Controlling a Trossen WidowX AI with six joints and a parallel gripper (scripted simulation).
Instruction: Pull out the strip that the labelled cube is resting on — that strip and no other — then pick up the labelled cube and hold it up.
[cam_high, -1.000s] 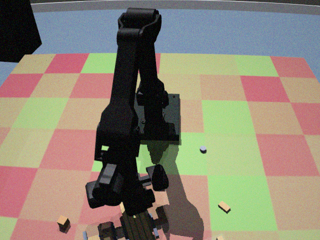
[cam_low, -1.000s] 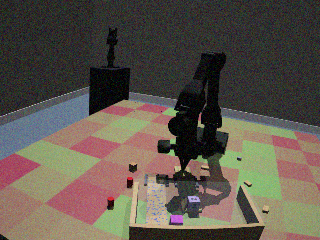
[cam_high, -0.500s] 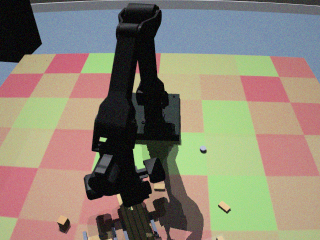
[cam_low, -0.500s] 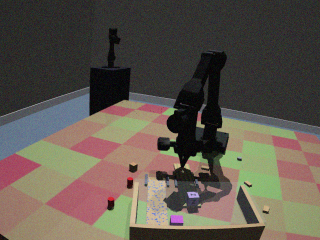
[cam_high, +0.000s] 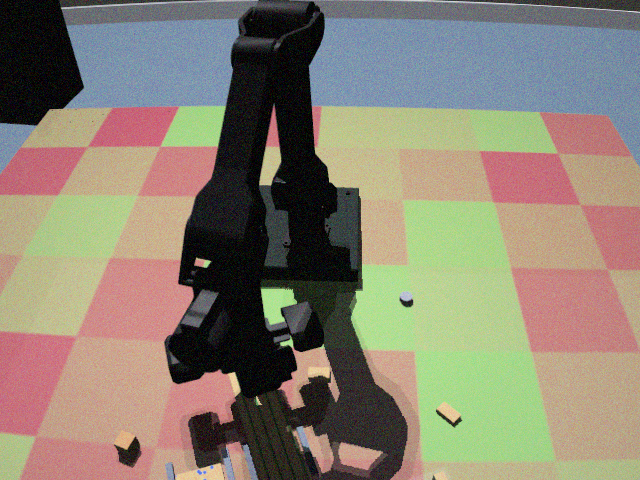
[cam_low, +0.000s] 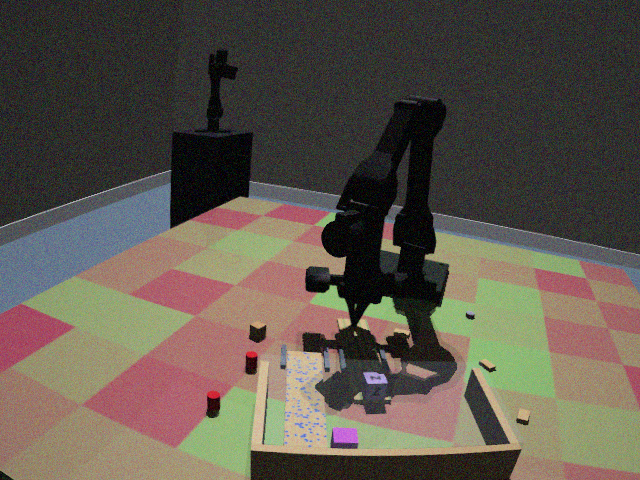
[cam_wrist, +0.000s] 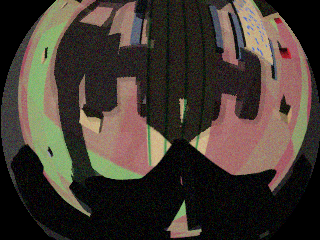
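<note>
My gripper tip is now 90 mm short of the striped strip and 50 mm to the right of it. Also, from my gripper tip: tan cube (120 mm ahead, 130 mm to the right).
</note>
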